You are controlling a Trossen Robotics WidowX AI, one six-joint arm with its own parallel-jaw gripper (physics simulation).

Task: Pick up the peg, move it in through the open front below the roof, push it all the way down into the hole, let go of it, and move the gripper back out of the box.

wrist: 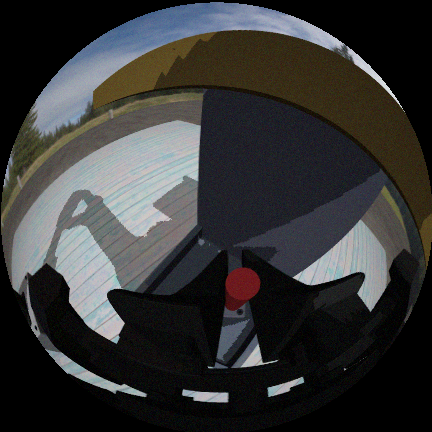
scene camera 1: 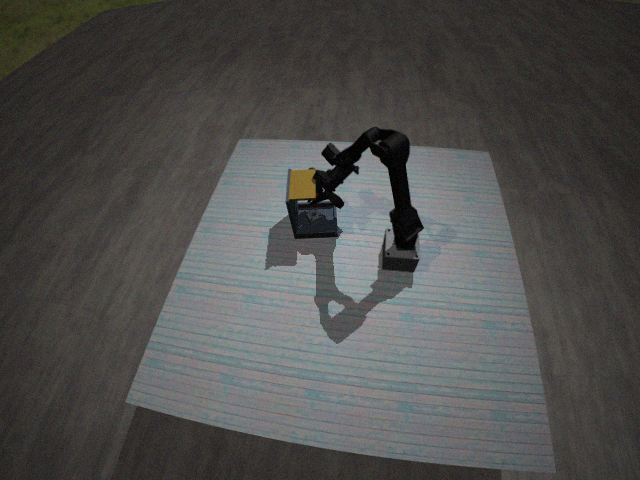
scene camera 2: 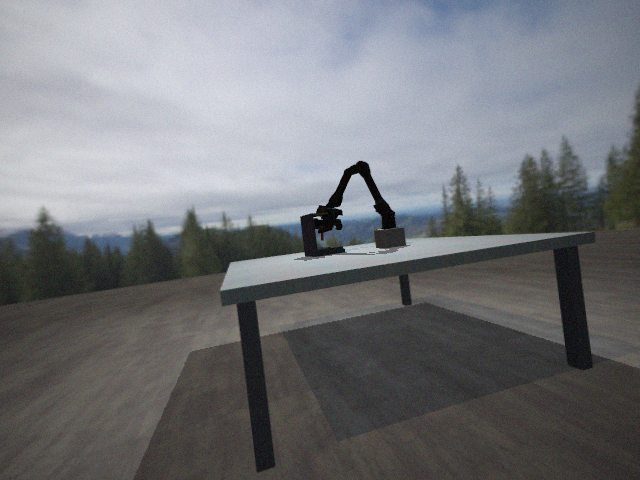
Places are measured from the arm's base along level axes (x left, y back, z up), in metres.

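Where they show: gripper, fingertip midpoint: (wrist: 234,255) (scene camera 1: 309,203) (scene camera 2: 319,232); arm's base at its link origin: (scene camera 1: 405,242) (scene camera 2: 389,228).
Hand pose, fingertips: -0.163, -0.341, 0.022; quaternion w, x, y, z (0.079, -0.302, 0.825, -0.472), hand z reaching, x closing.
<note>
Things, the pixels of their centre, and the offset from my fingertips, as dx, dy, dz. Level surfaces: height alone.
- red peg at the middle of its body: (wrist: 235,297) (scene camera 1: 315,200) (scene camera 2: 322,233) -0.017, +0.023, -0.004
- box floor at its surface level: dz -0.112
- grey hole block at the middle of its body: (wrist: 222,297) (scene camera 1: 313,216) -0.013, +0.009, -0.096
The red peg (scene camera 1: 315,205) (scene camera 2: 322,236) (wrist: 243,285) is held roughly upright between the fingers of my gripper (scene camera 1: 316,198) (scene camera 2: 322,227) (wrist: 234,255). The gripper is shut on it, at the open front of the box, with the fingers partly under the yellow roof (scene camera 1: 301,184) (wrist: 240,60). The peg's lower end shows above the box floor (scene camera 1: 321,227) in scene camera 2's view, apart from it. The grey hole block (scene camera 1: 312,216) (wrist: 240,312) lies below the peg. The hole is hidden behind the peg and fingers in the wrist view.
The box's dark back wall (scene camera 2: 309,235) (wrist: 270,160) stands beyond the fingers, and the roof edge is close above the gripper. Low rims (scene camera 1: 316,236) border the box floor. The arm's grey base block (scene camera 1: 400,258) (scene camera 2: 389,237) stands on the table (scene camera 1: 330,382) (scene camera 2: 413,263).
</note>
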